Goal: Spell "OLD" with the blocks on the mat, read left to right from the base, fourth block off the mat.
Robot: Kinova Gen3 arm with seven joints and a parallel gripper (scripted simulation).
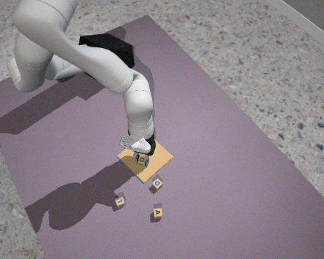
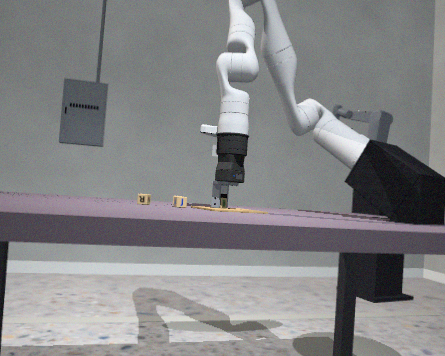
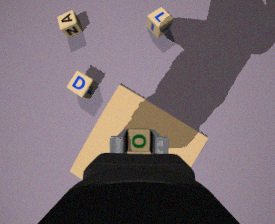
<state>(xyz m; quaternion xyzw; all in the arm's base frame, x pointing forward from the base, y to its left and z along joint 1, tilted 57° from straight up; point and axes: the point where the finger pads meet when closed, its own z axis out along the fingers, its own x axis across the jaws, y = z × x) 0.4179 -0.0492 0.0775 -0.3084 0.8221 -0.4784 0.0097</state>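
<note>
Now: the tan mat 20 mm to the left of my hand, 20 mm below it and 10 mm behind it. The rest, counted from my hand: L block: 150 mm to the right, 60 mm ahead, 10 mm below; O block: 10 mm below; D block: 100 mm ahead, 20 mm to the right, 10 mm below.
</note>
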